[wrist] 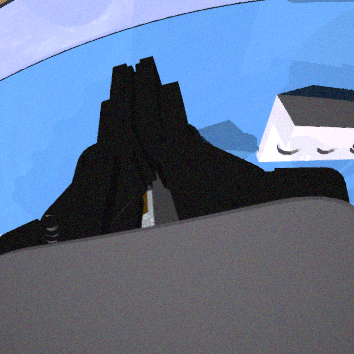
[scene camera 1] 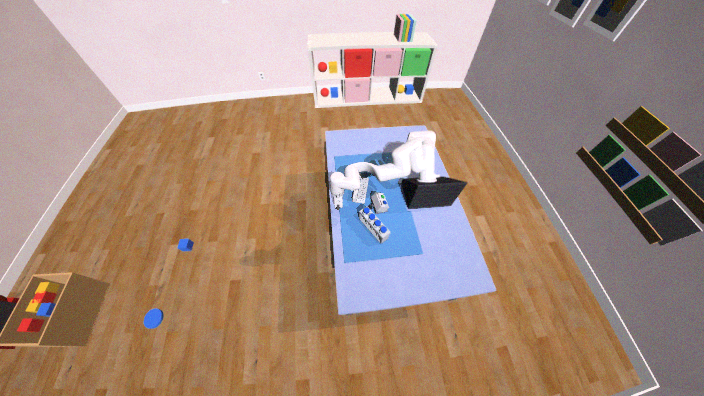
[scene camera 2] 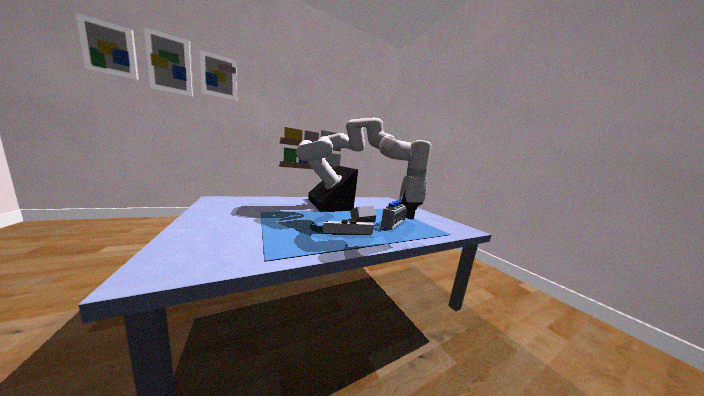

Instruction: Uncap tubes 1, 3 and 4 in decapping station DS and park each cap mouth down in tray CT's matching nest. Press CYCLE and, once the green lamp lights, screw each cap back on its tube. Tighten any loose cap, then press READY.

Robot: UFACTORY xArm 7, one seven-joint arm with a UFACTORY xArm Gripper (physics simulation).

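Places are measured from the arm's base along level axes (x up, y ahead, z left), in metres.
Where they show: gripper, between the fingertips: [wrist: 143, 88] [scene camera 1: 337, 207] [scene camera 2: 409, 218]; arm's base, origin of its link: [scene camera 1: 426, 180] [scene camera 2: 333, 182].
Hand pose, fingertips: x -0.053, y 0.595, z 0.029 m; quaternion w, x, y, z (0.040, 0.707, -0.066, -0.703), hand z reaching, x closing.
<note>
Each offset is from my fingertips to the top centre of the thing. "spot": to the spot under its first point. Level surfaces: height alone.
Station DS {dx -0.001, dy -0.195, dz +0.141 m} [scene camera 1: 370, 227] [scene camera 2: 393, 219] is a pale block holding tubes; several blue caps {dx +0.018, dy -0.205, dz +0.165 m} [scene camera 1: 378, 223] {dx +0.018, dy -0.185, dz +0.117 m} [scene camera 2: 395, 203] sit in a row on top. My gripper [scene camera 1: 338, 207] [scene camera 2: 411, 216] [wrist: 143, 88] is shut and empty, with its black fingertips together. It points down beside the station, low over the mat. In the wrist view part of the station {spot: dx -0.041, dy -0.139, dz +0.045 m} [wrist: 164, 202] shows between the finger bases; its caps are hidden there. Tray CT {dx -0.050, dy -0.199, dz -0.165 m} [scene camera 1: 359, 192] [scene camera 2: 348, 228] [wrist: 320, 112] is a pale block with round nests. I see no cap in it. A control box {dx -0.020, dy -0.284, dz -0.011 m} [scene camera 1: 378, 202] [scene camera 2: 363, 214] has green and blue spots; whether the lamp is lit, I cannot tell.
The blue mat {dx -0.103 m} [scene camera 1: 400, 240] [scene camera 2: 285, 247] [wrist: 50, 130] lies on the lavender table {dx -0.106 m} [scene camera 1: 415, 285] [scene camera 2: 200, 250]. A black angular block [scene camera 1: 432, 194] [scene camera 2: 345, 192] stands by the arm's base. The control box stands between the tray and the station.
</note>
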